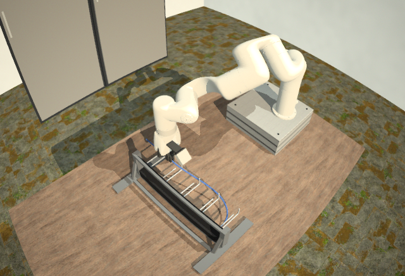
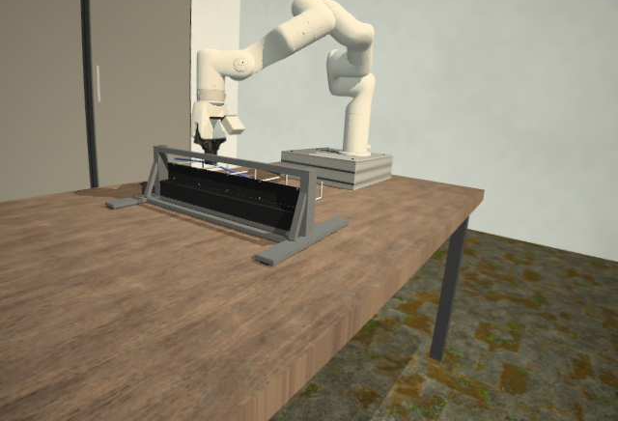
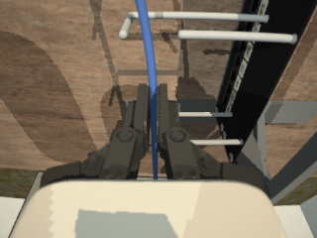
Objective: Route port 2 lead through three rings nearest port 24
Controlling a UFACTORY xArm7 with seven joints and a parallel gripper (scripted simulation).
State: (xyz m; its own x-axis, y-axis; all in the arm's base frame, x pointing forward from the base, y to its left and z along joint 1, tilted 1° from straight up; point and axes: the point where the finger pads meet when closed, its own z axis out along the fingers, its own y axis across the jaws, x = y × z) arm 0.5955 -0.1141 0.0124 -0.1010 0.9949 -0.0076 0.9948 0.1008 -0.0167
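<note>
Right now my hand is 9 cm short of the grey rack, 16 cm to the right of it and 5 cm above it.
</note>
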